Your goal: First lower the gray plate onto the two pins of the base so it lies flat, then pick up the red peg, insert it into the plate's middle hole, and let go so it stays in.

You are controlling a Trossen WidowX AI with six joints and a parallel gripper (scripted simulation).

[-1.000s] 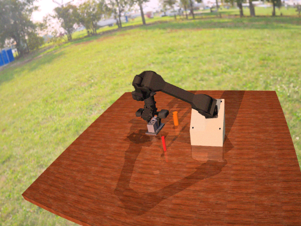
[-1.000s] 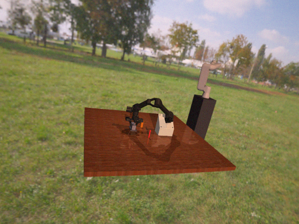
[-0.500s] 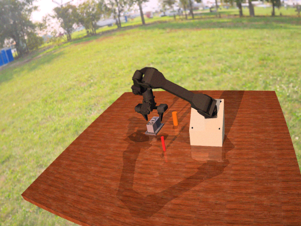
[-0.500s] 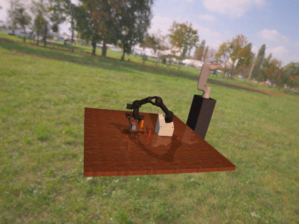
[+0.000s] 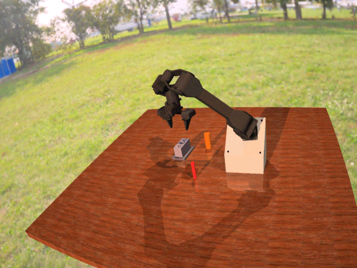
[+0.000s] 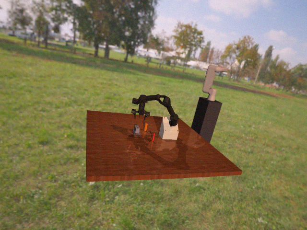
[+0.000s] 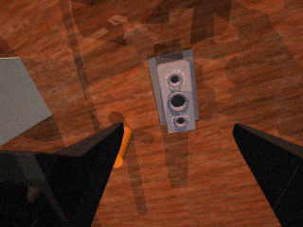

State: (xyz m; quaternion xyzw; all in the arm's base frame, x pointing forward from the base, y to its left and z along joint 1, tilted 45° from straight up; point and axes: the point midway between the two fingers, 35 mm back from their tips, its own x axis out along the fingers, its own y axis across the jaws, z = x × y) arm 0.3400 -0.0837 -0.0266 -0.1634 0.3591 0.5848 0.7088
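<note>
Now: the red peg 11 cm behind my gripper tip, 19 cm to the left of it and 10 cm below it. Also, from my gripper tip: gray plate 1 cm ahead, 1 cm to the right, 9 cm below; then orange cylinder 11 cm behind, 6 cm to the right, 10 cm below; then base 1 cm ahead, 1 cm to the right, 13 cm below.
</note>
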